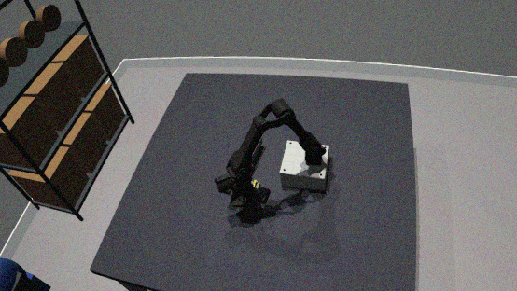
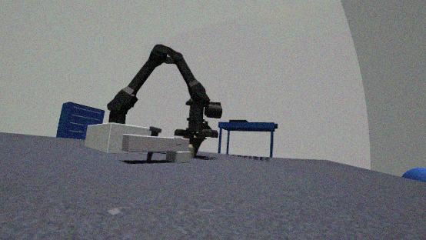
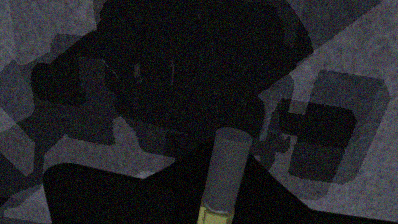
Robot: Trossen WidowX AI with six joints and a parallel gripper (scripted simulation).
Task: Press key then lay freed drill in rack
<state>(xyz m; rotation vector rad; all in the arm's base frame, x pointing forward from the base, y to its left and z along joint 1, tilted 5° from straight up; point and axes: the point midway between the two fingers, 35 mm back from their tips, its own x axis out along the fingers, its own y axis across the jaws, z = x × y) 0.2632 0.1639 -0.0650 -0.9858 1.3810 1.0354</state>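
Now: gripper tip 1 cm past the drill, 4 cm to the left of it and 4 cm below it. Round my gripper tip: black key: 26 cm to the right, 4 cm above; tan block: 2 cm behind, 5 cm to the right, 1 cm above.
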